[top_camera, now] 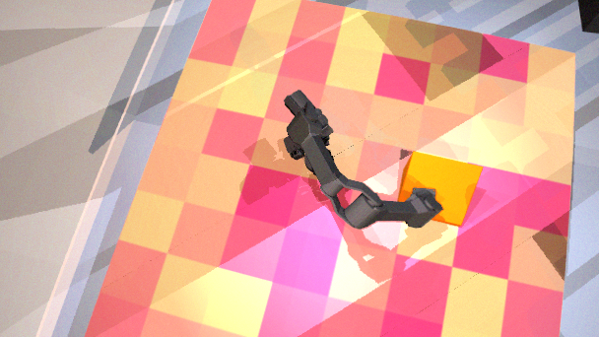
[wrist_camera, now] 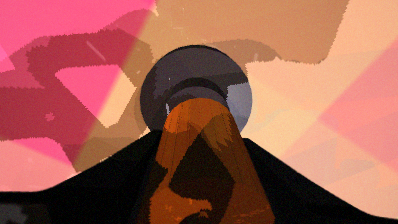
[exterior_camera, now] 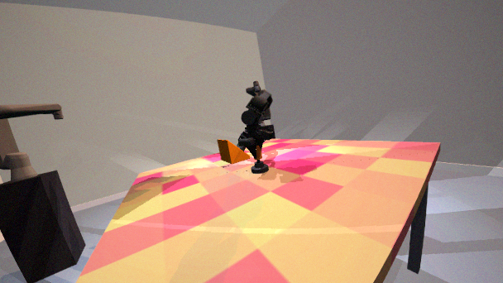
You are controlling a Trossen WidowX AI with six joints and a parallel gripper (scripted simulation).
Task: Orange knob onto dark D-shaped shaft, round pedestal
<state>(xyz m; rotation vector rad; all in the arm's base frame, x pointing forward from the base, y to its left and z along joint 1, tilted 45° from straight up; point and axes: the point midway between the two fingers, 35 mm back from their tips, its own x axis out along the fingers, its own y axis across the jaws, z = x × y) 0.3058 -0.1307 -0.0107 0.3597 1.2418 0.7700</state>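
Now: the orange knob 20 mm above my gripper tip. Round my gripper tip: round dark pedestal: 40 mm below.
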